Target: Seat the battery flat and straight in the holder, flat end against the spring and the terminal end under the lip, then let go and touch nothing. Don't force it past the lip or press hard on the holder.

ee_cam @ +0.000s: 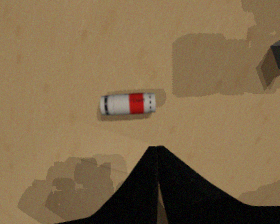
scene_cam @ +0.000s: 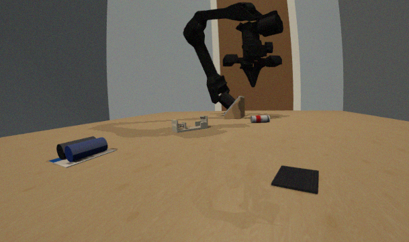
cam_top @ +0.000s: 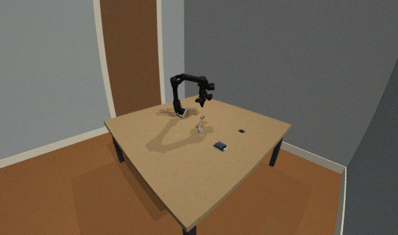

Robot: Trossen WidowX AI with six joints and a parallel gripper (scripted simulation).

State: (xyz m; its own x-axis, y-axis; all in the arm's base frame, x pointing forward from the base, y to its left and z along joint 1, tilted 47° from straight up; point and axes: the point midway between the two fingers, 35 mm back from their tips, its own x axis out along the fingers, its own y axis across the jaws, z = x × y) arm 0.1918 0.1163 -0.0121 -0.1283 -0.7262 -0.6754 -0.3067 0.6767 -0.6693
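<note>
Right now my gripper tip is 10 mm past the battery, 20 mm to the right of it and 100 mm above it. Also, from my gripper tip: white card: 390 mm ahead, 260 mm to the right, 110 mm below; flat black square: 400 mm ahead, 40 mm to the left, 120 mm below.
</note>
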